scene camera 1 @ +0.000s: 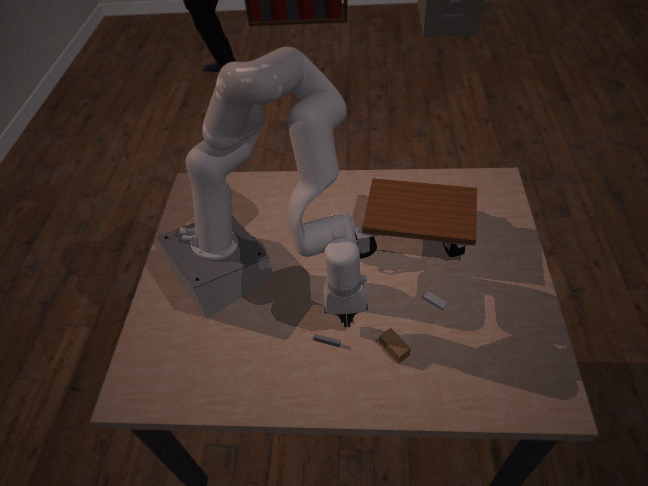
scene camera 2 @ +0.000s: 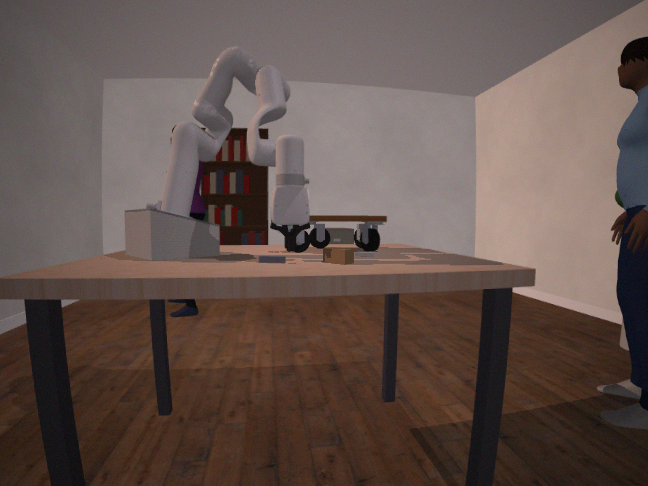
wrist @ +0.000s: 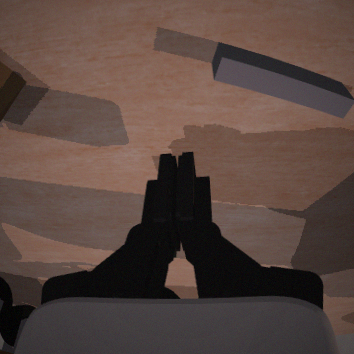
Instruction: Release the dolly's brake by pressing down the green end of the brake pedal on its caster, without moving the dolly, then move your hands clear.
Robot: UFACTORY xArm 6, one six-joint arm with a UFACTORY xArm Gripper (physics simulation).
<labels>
my gripper: scene camera 1; scene camera 2; wrist 180, 172
same spot on my gripper: [scene camera 2: 290, 242] = [scene camera 1: 346, 322]
</labels>
